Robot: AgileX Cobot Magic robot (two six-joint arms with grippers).
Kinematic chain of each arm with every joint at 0, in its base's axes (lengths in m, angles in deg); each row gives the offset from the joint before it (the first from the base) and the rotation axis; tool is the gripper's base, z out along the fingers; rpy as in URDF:
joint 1: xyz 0 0 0.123 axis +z
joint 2: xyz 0 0 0 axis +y
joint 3: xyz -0.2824 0 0.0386 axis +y
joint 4: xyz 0.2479 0 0.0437 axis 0.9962 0 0.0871
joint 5: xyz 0 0 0 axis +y
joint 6: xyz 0.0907 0 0.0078 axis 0.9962 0 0.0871
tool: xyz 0 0 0 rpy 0 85 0
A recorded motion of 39 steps. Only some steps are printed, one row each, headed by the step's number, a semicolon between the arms.
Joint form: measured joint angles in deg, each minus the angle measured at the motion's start. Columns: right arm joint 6, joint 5, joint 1, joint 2, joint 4, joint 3; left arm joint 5, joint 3, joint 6, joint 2, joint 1, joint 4.
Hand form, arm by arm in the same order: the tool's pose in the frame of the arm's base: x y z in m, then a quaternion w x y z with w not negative. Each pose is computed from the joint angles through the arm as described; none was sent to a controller.
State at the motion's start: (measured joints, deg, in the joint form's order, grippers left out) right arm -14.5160 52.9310 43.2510 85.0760 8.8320 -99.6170; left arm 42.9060 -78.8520 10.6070 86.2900 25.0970 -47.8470
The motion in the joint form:
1: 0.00 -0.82 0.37 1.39 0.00 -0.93; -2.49 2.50 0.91 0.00 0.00 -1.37
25: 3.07 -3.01 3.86 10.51 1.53 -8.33; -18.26 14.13 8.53 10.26 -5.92 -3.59
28: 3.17 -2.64 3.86 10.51 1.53 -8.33; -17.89 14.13 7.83 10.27 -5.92 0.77
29: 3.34 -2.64 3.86 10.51 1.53 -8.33; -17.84 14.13 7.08 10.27 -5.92 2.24
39: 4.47 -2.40 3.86 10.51 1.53 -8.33; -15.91 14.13 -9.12 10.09 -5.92 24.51
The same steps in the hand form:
1: 0.2290 0.2335 0.4610 0.44117 -0.41477 0.77206 0.19301; 0.3247 0.1027 0.3631 0.44412 -0.28885 0.81258 -0.24295
25: 0.2460 0.2833 0.4480 0.42846 -0.41162 0.77052 0.23084; 0.3567 0.0925 0.2470 0.37952 -0.31295 0.85039 -0.18674
28: 0.2458 0.2831 0.4475 0.42556 -0.41195 0.77208 0.23040; 0.3549 0.0935 0.2448 0.37317 -0.29245 0.86459 -0.16645
29: 0.2458 0.2831 0.4475 0.42521 -0.41081 0.77269 0.23103; 0.3544 0.0940 0.2441 0.37072 -0.28958 0.86767 -0.16081
39: 0.2456 0.2830 0.4472 0.42116 -0.40381 0.77749 0.23466; 0.3445 0.1024 0.2361 0.32621 -0.28397 0.89749 -0.08632

